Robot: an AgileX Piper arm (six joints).
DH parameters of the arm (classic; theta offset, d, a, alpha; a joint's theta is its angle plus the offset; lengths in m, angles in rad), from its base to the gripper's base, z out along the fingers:
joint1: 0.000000 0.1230 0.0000 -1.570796
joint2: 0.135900 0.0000 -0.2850 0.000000
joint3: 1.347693 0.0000 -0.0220 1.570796
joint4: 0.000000 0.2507 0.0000 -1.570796
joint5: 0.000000 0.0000 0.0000 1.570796
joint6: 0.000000 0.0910 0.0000 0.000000
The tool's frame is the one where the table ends.
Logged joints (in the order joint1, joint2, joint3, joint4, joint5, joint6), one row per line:
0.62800 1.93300 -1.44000 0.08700 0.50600 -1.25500
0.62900 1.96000 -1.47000 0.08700 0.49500 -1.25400
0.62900 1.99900 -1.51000 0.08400 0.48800 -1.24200
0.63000 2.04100 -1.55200 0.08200 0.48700 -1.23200
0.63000 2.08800 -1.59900 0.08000 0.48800 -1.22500
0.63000 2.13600 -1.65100 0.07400 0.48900 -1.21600
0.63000 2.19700 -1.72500 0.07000 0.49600 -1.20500
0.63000 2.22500 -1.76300 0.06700 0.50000 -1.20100
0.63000 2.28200 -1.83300 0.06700 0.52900 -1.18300
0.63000 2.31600 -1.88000 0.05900 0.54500 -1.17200
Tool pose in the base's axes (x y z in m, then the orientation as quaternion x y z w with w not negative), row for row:
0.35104 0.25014 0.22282 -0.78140 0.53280 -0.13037 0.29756
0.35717 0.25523 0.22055 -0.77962 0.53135 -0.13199 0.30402
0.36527 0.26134 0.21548 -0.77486 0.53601 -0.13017 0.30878
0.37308 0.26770 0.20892 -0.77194 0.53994 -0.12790 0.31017
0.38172 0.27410 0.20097 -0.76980 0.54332 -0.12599 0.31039
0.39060 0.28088 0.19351 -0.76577 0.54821 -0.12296 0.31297
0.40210 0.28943 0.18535 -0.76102 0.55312 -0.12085 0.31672
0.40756 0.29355 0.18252 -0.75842 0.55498 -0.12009 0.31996
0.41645 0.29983 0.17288 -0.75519 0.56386 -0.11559 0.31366
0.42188 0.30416 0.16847 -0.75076 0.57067 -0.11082 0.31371
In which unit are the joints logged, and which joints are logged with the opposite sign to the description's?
The joints are logged in radians. Opposite sign: joint4.
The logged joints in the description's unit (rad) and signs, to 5 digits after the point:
0.62800 1.93300 -1.44000 -0.08700 0.50600 -1.25500
0.62900 1.96000 -1.47000 -0.08700 0.49500 -1.25400
0.62900 1.99900 -1.51000 -0.08400 0.48800 -1.24200
0.63000 2.04100 -1.55200 -0.08200 0.48700 -1.23200
0.63000 2.08800 -1.59900 -0.08000 0.48800 -1.22500
0.63000 2.13600 -1.65100 -0.07400 0.48900 -1.21600
0.63000 2.19700 -1.72500 -0.07000 0.49600 -1.20500
0.63000 2.22500 -1.76300 -0.06700 0.50000 -1.20100
0.63000 2.28200 -1.83300 -0.06700 0.52900 -1.18300
0.63000 2.31600 -1.88000 -0.05900 0.54500 -1.17200

